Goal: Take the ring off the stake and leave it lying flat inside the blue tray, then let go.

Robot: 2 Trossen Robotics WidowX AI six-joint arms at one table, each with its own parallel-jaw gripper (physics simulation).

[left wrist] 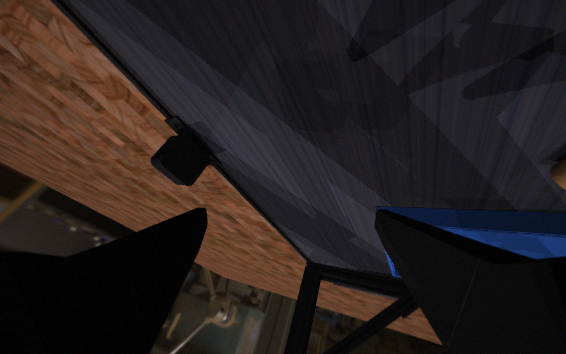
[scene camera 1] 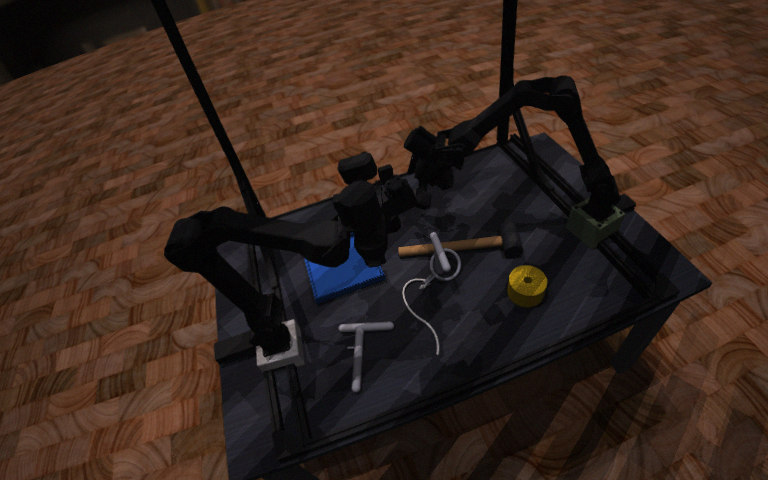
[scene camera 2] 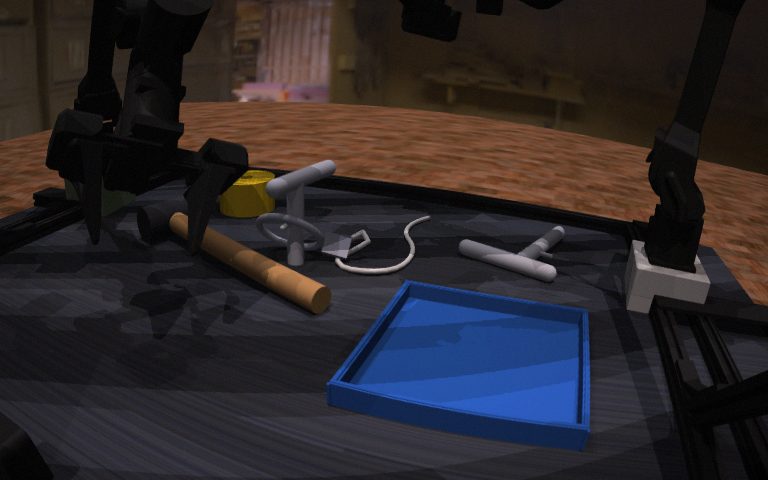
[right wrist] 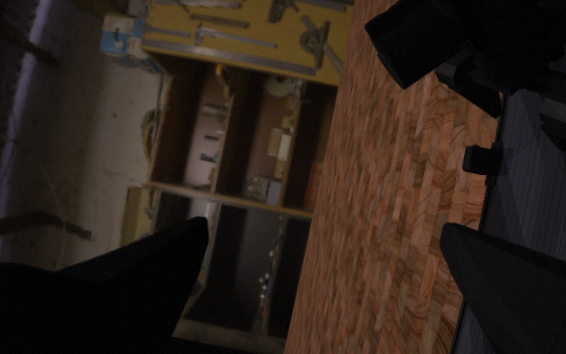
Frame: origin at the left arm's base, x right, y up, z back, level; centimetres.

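Seen in the pictures: left gripper, fingertip midpoint: (left wrist: 292, 217) (scene camera 2: 146, 249) (right wrist: 528, 130); right gripper, fingertip midpoint: (right wrist: 324, 231); left arm's base at its link origin: (scene camera 1: 598, 210); right arm's base at its link origin: (scene camera 1: 275, 341) (scene camera 2: 669, 259).
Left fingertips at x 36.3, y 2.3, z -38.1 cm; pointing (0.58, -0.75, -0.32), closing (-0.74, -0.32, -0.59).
Offsets run from my left fingertips to a thing's top centre. "*": to the spot under its first point.
A grey ring {* dy -7.8, dx -26.6, dz -0.3 cm} (scene camera 1: 459, 264) (scene camera 2: 259, 226) sits low around the upright grey stake {dy +0.6, dx -25.3, dz -5.2 cm} (scene camera 1: 440, 250) (scene camera 2: 295, 215), which has a T-shaped top. The ring is tilted and joined to a small grey block {* dy -8.4, dx -25.5, dz -9.4 cm} (scene camera 2: 337, 246). The blue tray {dy -8.0, dx -7.1, dz -26.2 cm} (scene camera 1: 345, 277) (scene camera 2: 492, 345) stands apart from the stake and holds no ring. My left gripper (scene camera 2: 144, 246) (left wrist: 292, 217) is open and empty, above the table at the left of scene camera 2. My right gripper (right wrist: 324, 231) is open and empty, raised high near the tray's side; its fingers are hard to make out in scene camera 1.
A wooden-handled mallet {dy -5.2, dx -20.8, dz +3.5 cm} (scene camera 1: 470, 245) (scene camera 2: 249, 266) lies beside the stake. A white cord (scene camera 1: 417, 314) (scene camera 2: 373, 270) curves away from the ring. A second T-shaped stake {dy -8.2, dx -35.7, dz -33.0 cm} (scene camera 1: 365, 326) (scene camera 2: 506, 261) lies down. A yellow cylinder {dy -5.2, dx -41.5, dz +9.3 cm} (scene camera 1: 527, 289) (scene camera 2: 247, 198) stands nearby. The two grippers are close together.
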